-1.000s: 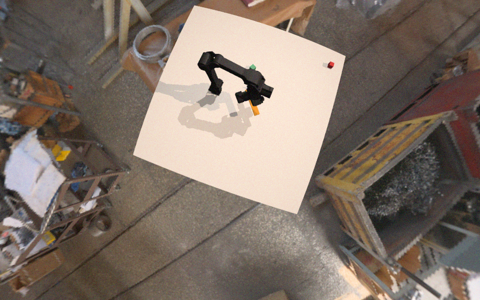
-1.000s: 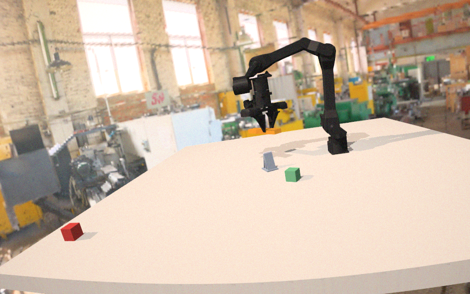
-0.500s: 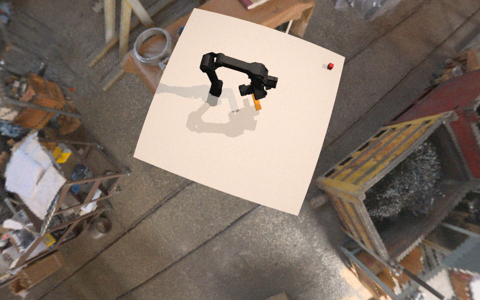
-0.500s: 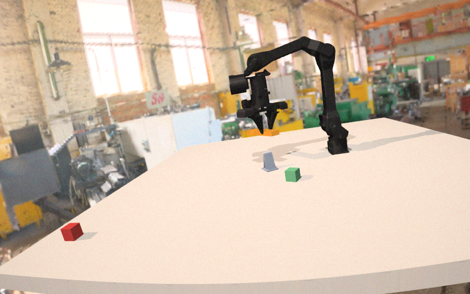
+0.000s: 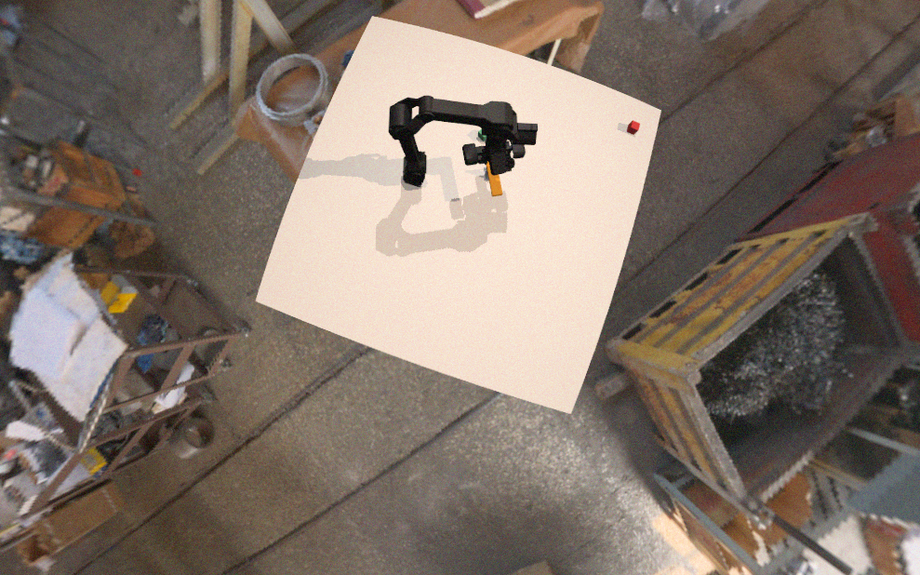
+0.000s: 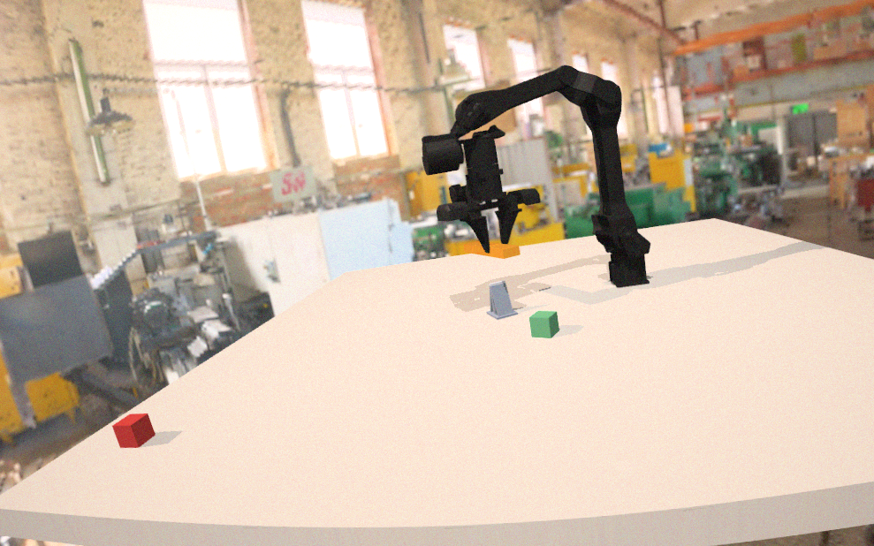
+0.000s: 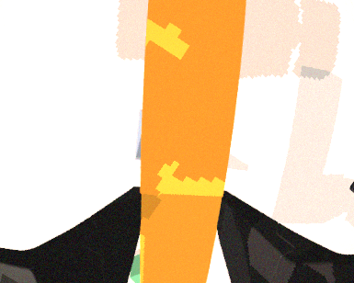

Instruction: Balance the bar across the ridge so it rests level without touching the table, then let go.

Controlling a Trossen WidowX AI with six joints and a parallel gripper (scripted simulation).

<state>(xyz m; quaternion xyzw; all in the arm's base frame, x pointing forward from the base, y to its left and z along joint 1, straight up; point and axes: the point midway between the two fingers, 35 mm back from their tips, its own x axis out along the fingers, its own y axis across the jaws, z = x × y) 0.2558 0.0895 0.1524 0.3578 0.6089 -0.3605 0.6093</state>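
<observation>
My gripper tip is 150 mm to the right of the green cube, 100 mm above it and 70 mm past it. The rest, counted from my gripper tip: red cube (480 mm ahead, 410 mm to the left, 100 mm below); then orange bar (20 mm to the right, 10 mm ahead).
</observation>
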